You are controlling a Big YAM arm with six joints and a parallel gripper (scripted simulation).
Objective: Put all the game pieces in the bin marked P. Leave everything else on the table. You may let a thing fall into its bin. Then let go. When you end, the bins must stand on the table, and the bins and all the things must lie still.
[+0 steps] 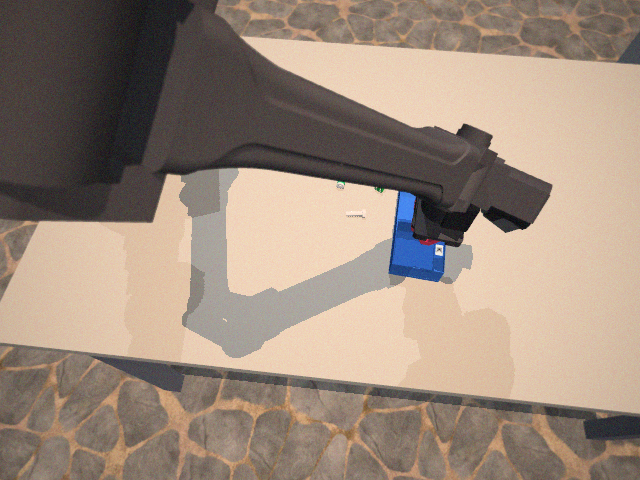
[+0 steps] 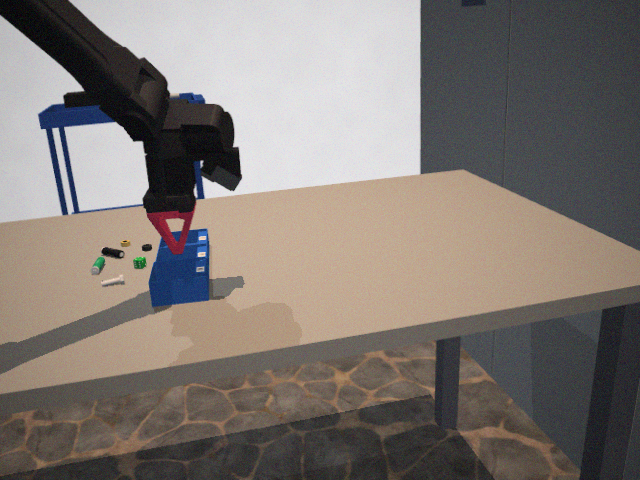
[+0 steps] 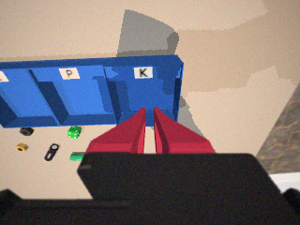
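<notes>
Right now the blue bin is 2 cm ahead of my hand, 9 cm to the left of it and 6 cm below it. The rest, counted from my hand: bolt (9 cm behind, 9 cm to the left, 7 cm below); green die (5 cm behind, 15 cm to the left, 7 cm below); green battery (12 cm behind, 17 cm to the left, 7 cm below).
</notes>
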